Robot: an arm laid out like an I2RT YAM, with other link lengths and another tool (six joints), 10 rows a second.
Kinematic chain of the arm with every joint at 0, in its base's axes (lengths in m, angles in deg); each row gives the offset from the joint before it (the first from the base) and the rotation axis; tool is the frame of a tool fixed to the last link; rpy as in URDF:
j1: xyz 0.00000 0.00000 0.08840 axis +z
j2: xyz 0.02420 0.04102 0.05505 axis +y
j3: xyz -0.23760 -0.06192 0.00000 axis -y
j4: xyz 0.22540 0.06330 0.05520 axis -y
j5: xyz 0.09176 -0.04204 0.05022 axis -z
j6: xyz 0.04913 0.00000 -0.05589 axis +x
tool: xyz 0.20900 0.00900 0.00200 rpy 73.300 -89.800 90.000
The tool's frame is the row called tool.
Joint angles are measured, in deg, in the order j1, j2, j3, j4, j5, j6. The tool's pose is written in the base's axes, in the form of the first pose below.
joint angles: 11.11 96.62 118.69 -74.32 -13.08 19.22
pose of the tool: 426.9 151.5 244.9 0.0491 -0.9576 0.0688 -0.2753
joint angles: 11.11 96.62 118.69 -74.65 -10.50 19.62
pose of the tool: 429.2 140.4 241.5 0.0290 -0.9572 0.0801 -0.2766
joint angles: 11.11 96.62 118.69 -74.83 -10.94 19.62
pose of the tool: 427.8 142.1 241.2 0.0321 -0.9579 0.0787 -0.2743
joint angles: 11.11 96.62 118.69 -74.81 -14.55 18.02
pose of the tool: 422.2 157.2 244.4 0.0567 -0.9591 0.0547 -0.2718
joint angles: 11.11 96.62 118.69 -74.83 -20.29 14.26
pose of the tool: 411.8 180.3 250.9 0.0933 -0.9577 0.0074 -0.2722
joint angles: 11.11 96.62 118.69 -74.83 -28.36 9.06
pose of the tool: 395.3 210.6 263.3 0.1461 -0.9483 -0.0568 -0.2758
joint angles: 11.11 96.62 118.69 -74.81 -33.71 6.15
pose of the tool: 383.2 229.0 273.6 0.1827 -0.9383 -0.0940 -0.2782
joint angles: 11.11 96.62 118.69 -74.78 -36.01 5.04
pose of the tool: 377.9 236.5 278.6 0.1988 -0.9331 -0.1086 -0.2792
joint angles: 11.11 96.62 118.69 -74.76 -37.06 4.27
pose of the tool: 375.4 239.8 280.9 0.2056 -0.9301 -0.1171 -0.2808
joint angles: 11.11 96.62 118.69 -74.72 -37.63 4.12
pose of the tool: 374.2 241.6 282.3 0.2099 -0.9288 -0.1198 -0.2809
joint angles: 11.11 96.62 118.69 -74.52 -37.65 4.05
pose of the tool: 374.9 241.8 283.0 0.2100 -0.9281 -0.1206 -0.2828
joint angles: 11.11 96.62 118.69 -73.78 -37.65 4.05
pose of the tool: 377.9 242.4 285.2 0.2104 -0.9260 -0.1216 -0.2888
